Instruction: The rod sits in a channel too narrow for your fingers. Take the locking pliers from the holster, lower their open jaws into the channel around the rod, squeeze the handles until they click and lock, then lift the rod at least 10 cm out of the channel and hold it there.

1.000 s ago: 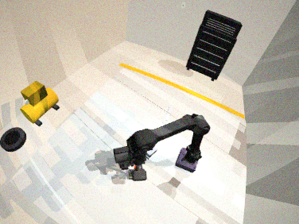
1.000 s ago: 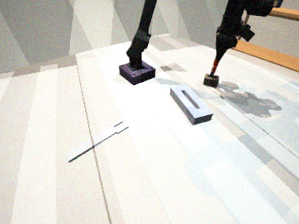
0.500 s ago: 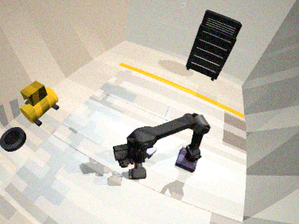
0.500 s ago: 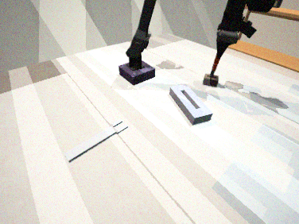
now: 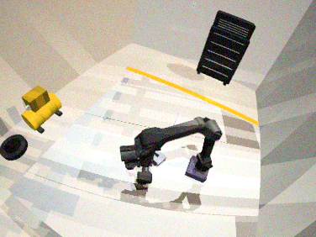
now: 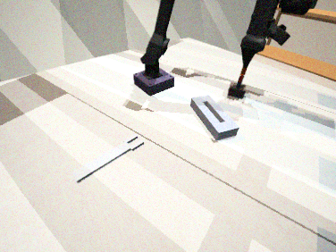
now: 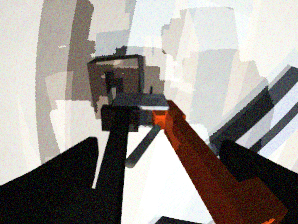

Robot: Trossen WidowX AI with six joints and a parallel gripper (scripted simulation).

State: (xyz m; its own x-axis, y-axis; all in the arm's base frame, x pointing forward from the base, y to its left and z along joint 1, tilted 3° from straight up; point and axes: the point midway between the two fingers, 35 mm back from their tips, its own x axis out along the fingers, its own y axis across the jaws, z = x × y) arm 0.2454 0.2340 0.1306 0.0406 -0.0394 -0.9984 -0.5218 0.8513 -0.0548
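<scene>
My gripper tip is now 17 cm to the left of the grey channel block, 12 cm above it and 5 cm short of it. From my gripper tip the other things lie so: box-shaped holster: 13 cm below, 3 cm to the left, 2 cm behind.
</scene>
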